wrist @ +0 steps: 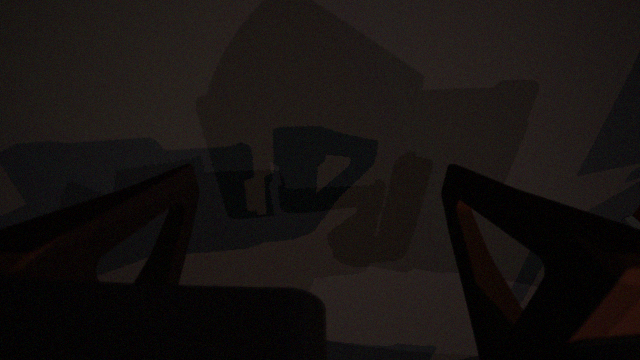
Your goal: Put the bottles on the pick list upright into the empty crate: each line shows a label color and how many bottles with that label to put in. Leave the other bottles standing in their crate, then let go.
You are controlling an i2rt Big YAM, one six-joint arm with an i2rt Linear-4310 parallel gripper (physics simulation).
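Places are measured from the arm's base along level axes (x right, y ahead, z up), in centimetres.
Where they show: gripper, fingertip midpoint: [320,178].
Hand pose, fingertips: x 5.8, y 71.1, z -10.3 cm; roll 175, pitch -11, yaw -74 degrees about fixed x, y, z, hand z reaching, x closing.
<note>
After its pixels a point has its place.
My gripper [320,178] @[x 5.8, y 71.2, z -10.4 cm] is open, its two orange and black fingers wide apart at the left and right of the wrist view, with nothing between them. The view is very dark. No bottle, crate or pick list can be made out in it. Beyond the fingers lies a pale surface crossed by overlapping shadows, some bluish and some brownish, that resemble the arm and gripper.
The pale surface [390,310] @[x -9.1, y 60.5, z -12.9 cm] fills the background, and its distance is hard to tell. A small reddish and whitish thing [634,219] @[x 2.9, y 43.4, z -12.4 cm] is cut off at the right edge, too dark to name. A dark rounded block [200,325] @[x 8.9, y 75.2, z -3.1 cm] covers the lower left.
</note>
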